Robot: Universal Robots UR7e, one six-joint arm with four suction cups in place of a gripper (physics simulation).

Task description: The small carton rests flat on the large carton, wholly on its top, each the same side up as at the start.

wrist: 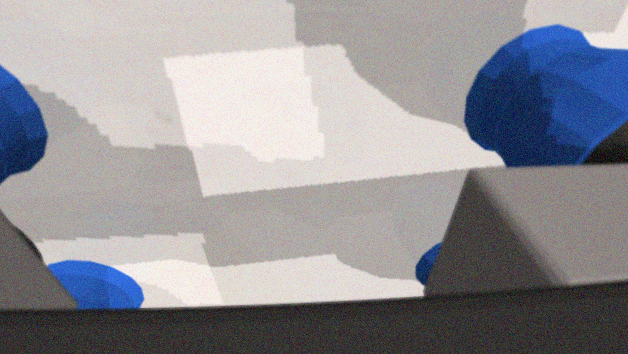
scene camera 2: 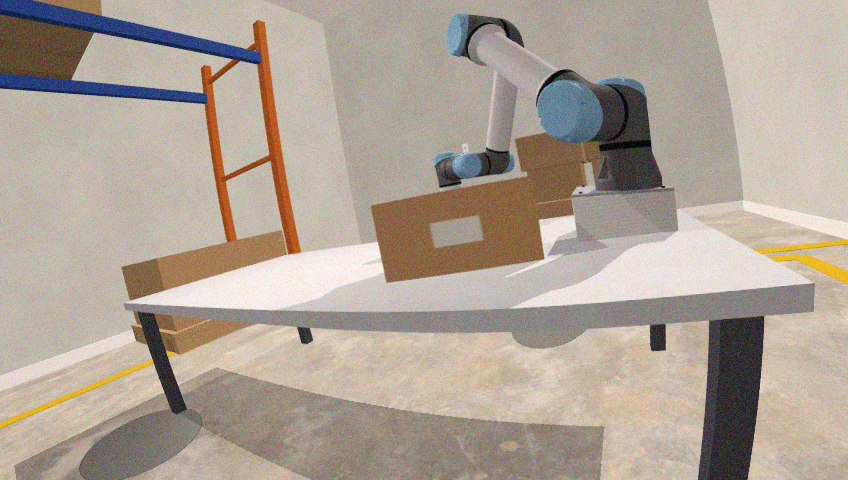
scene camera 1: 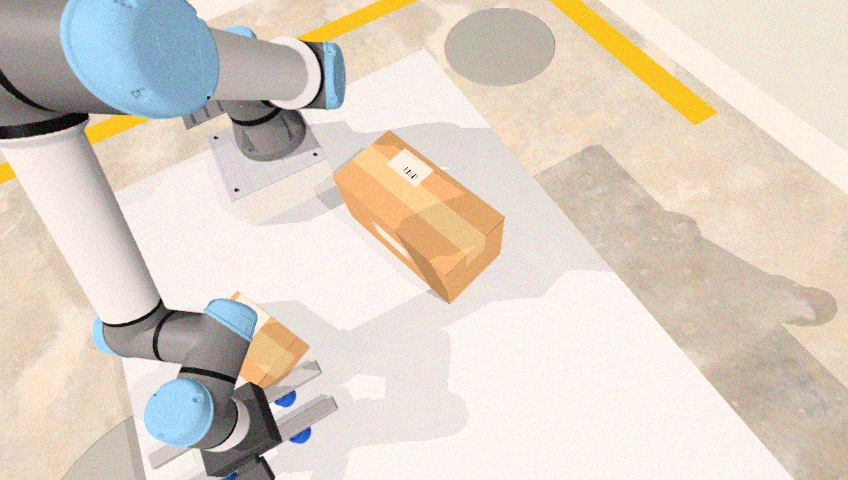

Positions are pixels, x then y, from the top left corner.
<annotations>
A large carton shows in scene camera 2 [495, 224] and in scene camera 1 [447, 235]; in the wrist view it is out of frame. A small carton shows in scene camera 1 [275, 350]; in the wrist view it is out of frame, in scene camera 2 it is hidden by the large carton.
</annotations>
